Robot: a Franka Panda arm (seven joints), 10 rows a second.
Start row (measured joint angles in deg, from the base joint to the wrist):
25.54 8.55 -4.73 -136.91 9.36 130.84 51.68
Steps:
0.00 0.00 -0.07 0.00 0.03 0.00 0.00
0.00 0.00 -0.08 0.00 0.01 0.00 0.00
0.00 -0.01 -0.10 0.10 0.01 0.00 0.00
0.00 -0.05 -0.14 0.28 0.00 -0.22 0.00
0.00 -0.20 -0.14 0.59 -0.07 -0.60 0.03
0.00 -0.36 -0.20 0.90 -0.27 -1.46 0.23
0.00 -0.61 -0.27 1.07 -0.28 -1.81 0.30
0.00 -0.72 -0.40 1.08 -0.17 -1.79 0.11
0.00 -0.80 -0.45 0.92 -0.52 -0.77 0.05
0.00 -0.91 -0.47 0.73 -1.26 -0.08 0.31
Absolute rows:
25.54 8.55 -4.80 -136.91 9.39 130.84 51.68
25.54 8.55 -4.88 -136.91 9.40 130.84 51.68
25.54 8.54 -4.98 -136.81 9.41 130.84 51.68
25.54 8.49 -5.12 -136.53 9.41 130.62 51.68
25.54 8.29 -5.26 -135.94 9.34 130.02 51.71
25.54 7.93 -5.46 -135.04 9.07 128.56 51.94
25.54 7.32 -5.73 -133.97 8.79 126.75 52.24
25.54 6.60 -6.13 -132.89 8.62 124.96 52.35
25.54 5.80 -6.58 -131.97 8.10 124.19 52.40
25.54 4.89 -7.05 -131.24 6.84 124.11 52.71

